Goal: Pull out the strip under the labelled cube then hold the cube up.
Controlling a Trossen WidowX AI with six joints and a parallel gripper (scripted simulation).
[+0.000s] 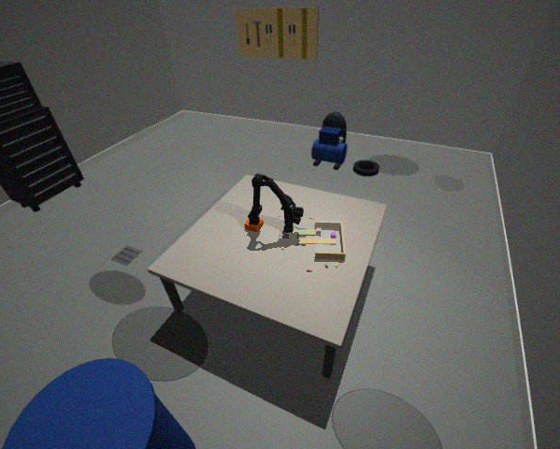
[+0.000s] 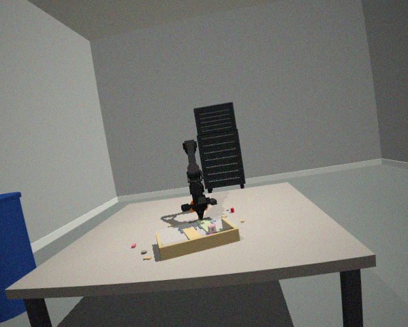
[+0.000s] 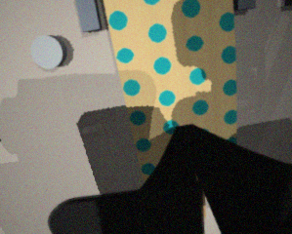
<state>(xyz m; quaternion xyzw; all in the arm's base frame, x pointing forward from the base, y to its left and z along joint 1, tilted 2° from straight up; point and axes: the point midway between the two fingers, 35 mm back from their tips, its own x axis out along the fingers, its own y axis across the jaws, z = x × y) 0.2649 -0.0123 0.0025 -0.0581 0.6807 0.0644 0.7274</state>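
My gripper tip is now 21 cm short of the pink cube marked e, 3 cm to the right of it and 2 cm below it.
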